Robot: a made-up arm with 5 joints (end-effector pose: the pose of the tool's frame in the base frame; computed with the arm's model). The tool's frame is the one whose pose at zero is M. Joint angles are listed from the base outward.
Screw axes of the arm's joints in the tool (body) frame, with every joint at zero. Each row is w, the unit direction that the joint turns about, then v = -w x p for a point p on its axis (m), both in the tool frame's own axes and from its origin. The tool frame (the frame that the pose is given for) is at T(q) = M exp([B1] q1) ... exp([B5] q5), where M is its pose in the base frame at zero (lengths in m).
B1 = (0, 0, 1, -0.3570, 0.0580, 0.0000)
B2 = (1, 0, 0, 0.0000, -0.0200, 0.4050)
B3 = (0, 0, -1, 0.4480, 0.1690, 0.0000)
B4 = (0, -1, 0, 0.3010, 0.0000, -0.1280)
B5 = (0, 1, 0, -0.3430, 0.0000, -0.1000)
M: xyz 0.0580 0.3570 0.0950 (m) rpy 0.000 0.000 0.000 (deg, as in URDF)
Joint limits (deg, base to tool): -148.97..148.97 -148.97..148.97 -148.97..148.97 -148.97..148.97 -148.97..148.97
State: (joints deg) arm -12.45 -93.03 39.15 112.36 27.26
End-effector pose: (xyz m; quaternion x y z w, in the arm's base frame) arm 0.7925 -0.0602 -0.0125 -0.7226 -0.5424 0.2567 0.3431
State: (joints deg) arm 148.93 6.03 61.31 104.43 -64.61
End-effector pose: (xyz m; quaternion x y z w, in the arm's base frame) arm -0.5727 0.1971 0.5414 0.6868 -0.7125 0.0797 0.1194
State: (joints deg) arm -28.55 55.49 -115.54 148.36 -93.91
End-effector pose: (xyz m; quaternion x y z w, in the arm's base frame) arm -0.3063 -0.3898 -0.1484 -0.4472 0.3206 0.4378 0.7110
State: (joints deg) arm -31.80 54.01 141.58 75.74 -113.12
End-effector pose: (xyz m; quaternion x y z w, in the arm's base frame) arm 0.3457 -0.8319 0.1567 -0.9070 -0.0800 -0.1917 0.3664
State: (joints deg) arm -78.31 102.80 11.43 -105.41 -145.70
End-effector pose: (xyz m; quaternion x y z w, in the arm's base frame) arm -0.3001 -0.7431 0.3184 0.4607 -0.5566 -0.6378 0.2668
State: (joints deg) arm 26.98 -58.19 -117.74 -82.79 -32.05
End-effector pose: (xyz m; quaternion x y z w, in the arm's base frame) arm -0.0244 -0.0896 0.5979 -0.6654 0.4262 0.6061 0.0910
